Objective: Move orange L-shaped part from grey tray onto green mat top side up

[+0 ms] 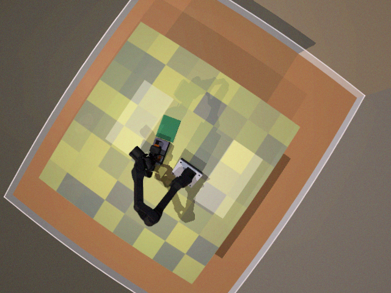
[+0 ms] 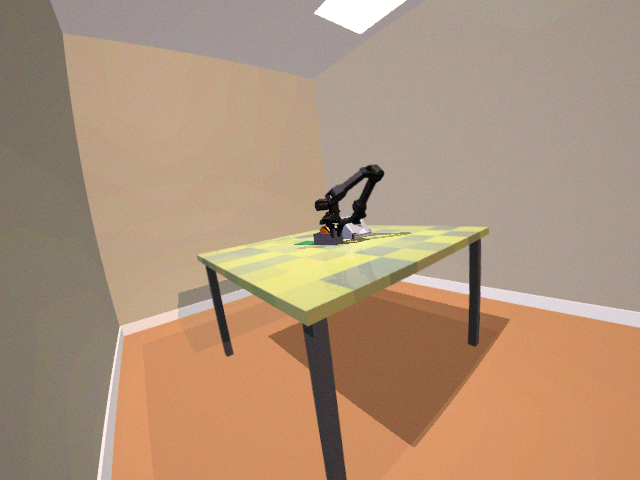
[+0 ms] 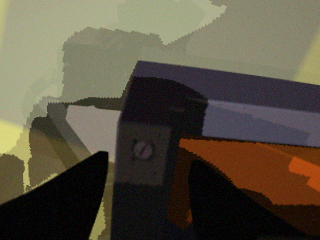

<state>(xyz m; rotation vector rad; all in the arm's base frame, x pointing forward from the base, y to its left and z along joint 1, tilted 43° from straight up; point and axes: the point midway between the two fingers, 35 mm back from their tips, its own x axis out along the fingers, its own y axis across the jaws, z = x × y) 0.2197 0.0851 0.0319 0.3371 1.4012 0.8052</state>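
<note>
The orange L-shaped part is 10 mm ahead of my gripper tip and 40 mm to the right of it. Also, from my gripper tip: green mat 60 mm ahead, 210 mm to the right, 60 mm below.
</note>
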